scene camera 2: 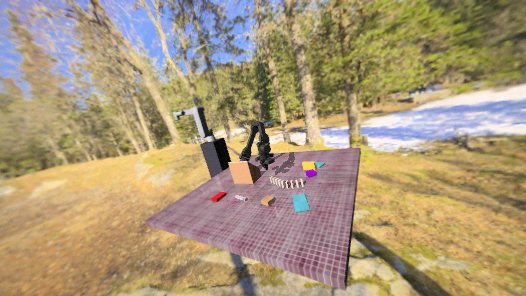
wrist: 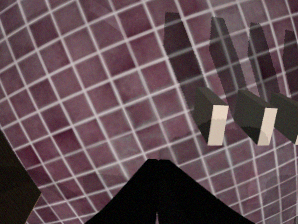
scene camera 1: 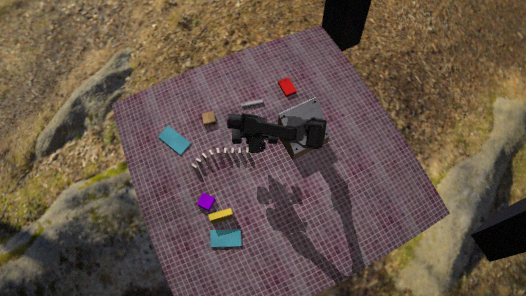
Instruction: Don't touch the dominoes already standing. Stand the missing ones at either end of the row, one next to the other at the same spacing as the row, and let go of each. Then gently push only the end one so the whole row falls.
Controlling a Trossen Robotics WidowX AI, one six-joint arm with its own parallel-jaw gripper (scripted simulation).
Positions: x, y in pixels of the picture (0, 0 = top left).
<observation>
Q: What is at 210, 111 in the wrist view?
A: A pale domino.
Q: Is the gripper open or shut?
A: Shut.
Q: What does the gripper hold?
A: Nothing.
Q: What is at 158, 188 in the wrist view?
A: The gripper.
</observation>
